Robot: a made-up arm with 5 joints.
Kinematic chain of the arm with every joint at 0, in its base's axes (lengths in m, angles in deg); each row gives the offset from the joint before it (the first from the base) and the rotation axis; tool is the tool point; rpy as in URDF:
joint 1: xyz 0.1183 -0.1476 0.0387 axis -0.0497 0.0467 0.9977
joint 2: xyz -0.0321 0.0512 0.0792 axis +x
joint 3: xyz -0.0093 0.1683 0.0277 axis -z
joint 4: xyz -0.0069 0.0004 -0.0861 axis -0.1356 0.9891 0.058
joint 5: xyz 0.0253 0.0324 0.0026 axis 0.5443 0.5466 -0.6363
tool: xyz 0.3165 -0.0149 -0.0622 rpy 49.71 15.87 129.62
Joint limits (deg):
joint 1: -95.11..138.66
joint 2: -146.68..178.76
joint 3: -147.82..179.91
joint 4: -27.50..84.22
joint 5: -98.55..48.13
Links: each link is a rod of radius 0.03 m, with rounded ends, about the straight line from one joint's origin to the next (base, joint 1, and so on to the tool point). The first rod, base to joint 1, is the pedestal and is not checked.
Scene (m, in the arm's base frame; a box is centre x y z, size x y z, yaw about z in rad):
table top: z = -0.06
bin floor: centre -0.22 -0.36 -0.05 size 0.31 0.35 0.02 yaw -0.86
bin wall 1: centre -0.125 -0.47 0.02 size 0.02 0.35 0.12 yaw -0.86
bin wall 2: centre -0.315 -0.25 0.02 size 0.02 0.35 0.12 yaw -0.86
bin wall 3: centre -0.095 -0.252 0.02 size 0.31 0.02 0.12 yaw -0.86
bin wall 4: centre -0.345 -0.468 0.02 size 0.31 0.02 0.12 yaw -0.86
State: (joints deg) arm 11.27 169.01 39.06 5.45 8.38
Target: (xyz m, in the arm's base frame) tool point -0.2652 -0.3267 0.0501
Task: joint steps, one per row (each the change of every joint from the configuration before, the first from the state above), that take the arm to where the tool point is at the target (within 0.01 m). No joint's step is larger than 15 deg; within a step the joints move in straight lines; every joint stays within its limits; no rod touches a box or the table.
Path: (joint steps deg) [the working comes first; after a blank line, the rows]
Joints at the target: 105.67 68.79 63.90 41.26 36.93
Straight joint move there: touches bin wall 2.

1: 13.71 -11.16 3.55 5.07 4.35
2: 13.71 -11.15 3.54 5.06 4.36
3: 13.71 -11.16 3.55 5.07 4.35
4: 13.71 -11.16 3.54 5.07 4.36
5: 13.71 -11.15 3.55 5.07 4.35
6: 13.71 -11.16 3.54 5.06 4.35
7: 13.71 -11.16 3.55 5.07 4.36
8: -0.78 -11.06 0.01 0.17 -0.97
9: -0.79 -11.06 0.01 0.17 -0.96

